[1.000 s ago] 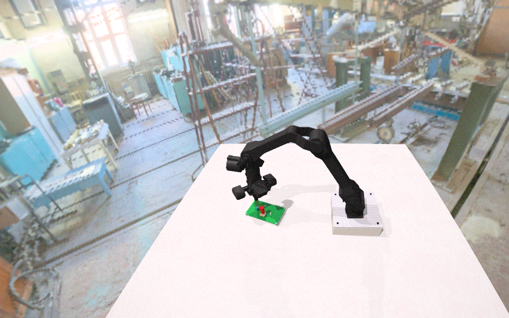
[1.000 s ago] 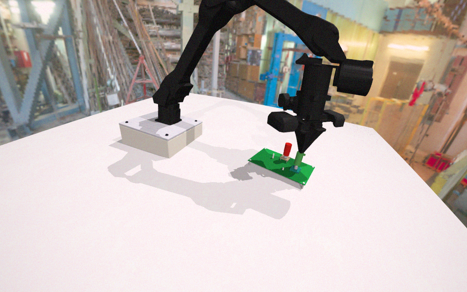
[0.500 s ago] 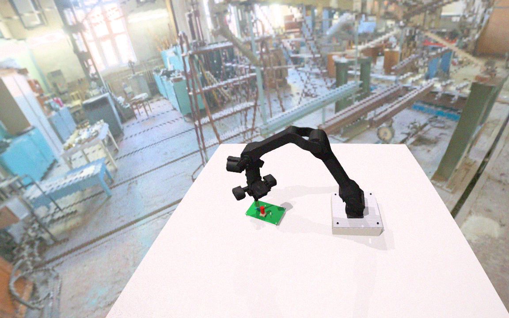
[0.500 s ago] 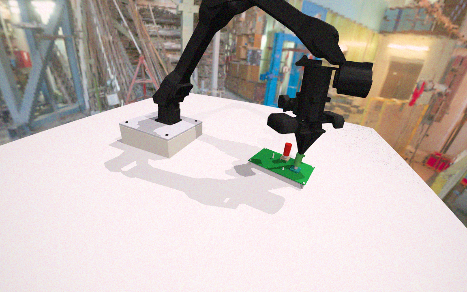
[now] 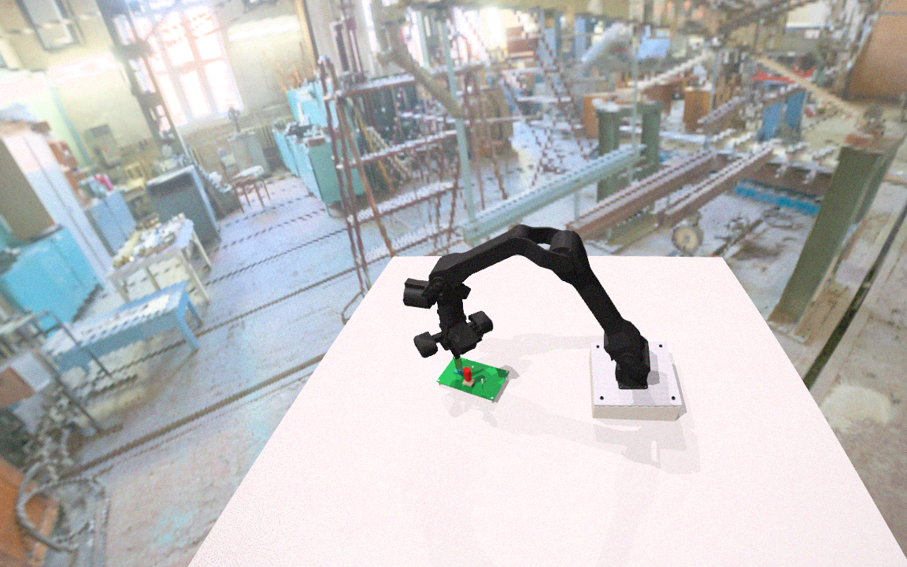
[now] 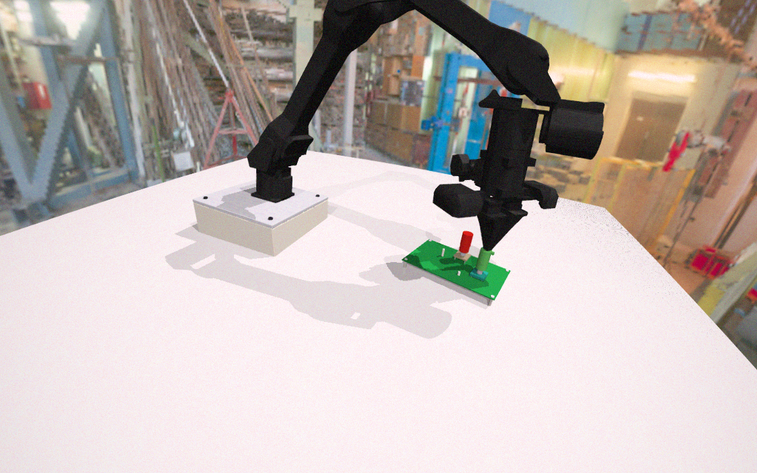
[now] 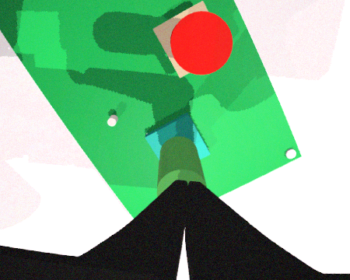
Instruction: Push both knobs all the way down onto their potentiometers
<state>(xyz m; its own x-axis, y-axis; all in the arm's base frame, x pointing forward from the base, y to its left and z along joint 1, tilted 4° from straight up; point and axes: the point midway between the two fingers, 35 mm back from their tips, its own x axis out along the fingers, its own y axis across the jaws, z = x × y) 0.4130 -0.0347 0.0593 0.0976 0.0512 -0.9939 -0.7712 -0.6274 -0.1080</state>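
Right now my gripper tip is 2 cm above the green knob. Also, from my gripper tip: red knob (4 cm to the left, 3 cm behind, 2 cm below).
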